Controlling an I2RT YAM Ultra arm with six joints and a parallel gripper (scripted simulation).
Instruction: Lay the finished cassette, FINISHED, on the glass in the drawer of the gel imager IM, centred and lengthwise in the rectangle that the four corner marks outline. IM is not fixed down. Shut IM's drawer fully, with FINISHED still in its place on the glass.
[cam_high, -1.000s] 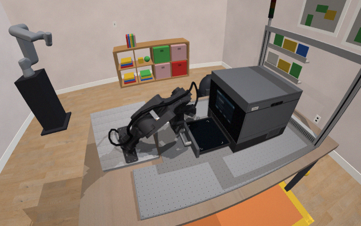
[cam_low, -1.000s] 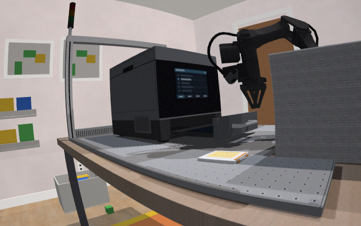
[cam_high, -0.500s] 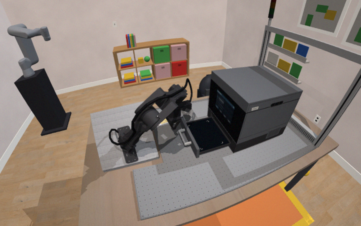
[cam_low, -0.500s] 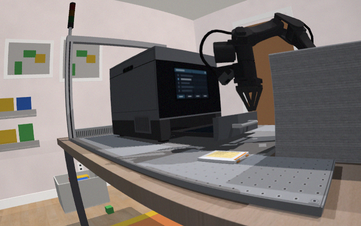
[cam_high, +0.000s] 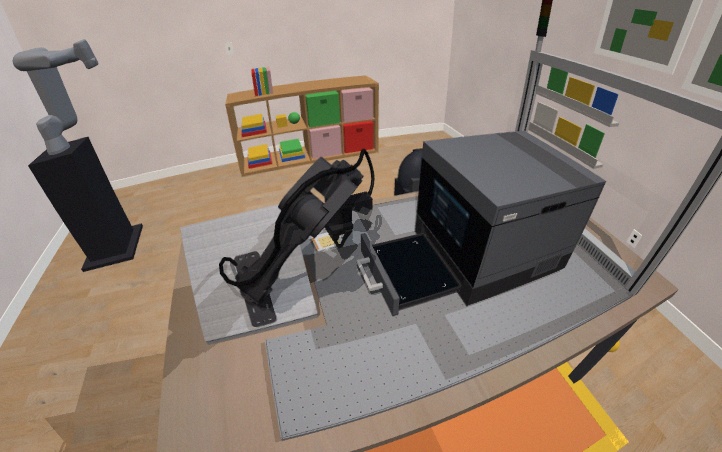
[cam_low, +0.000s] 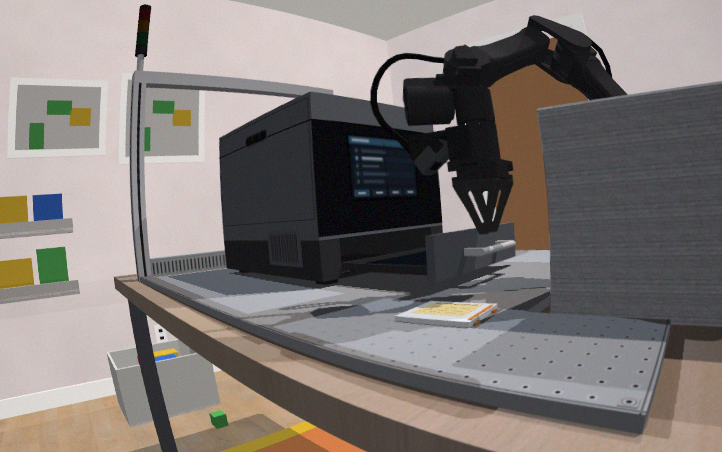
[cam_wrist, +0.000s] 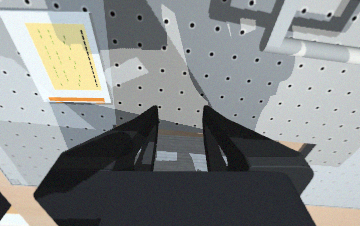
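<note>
Now: the finished cassette 12 cm to the left of my hand, 9 cm below it and 1 cm behind it. From my hand the other things lie so: drawer (20 cm ahead, 13 cm to the right, 5 cm below); metal frame post (92 cm ahead, 22 cm to the left, 18 cm above).
</note>
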